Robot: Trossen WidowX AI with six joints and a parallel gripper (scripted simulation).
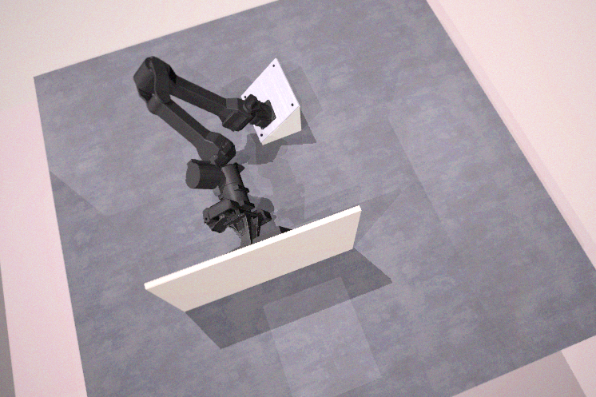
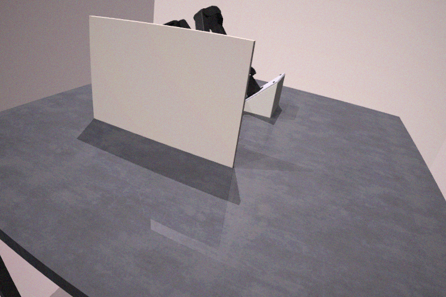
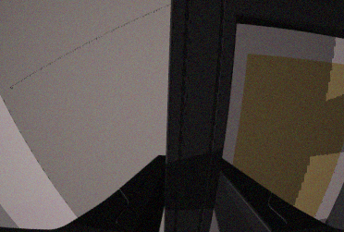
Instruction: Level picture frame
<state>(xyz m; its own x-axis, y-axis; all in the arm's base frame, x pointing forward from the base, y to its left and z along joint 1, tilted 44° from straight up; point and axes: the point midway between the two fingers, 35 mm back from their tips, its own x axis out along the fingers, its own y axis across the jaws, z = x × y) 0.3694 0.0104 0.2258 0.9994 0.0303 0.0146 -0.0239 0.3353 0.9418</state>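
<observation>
Now: gripper tip 20 mm to the right of the picture frame and 50 mm above it. Also, from my gripper tip: wall panel 20 mm ahead, 10 mm to the left, 60 mm below.
</observation>
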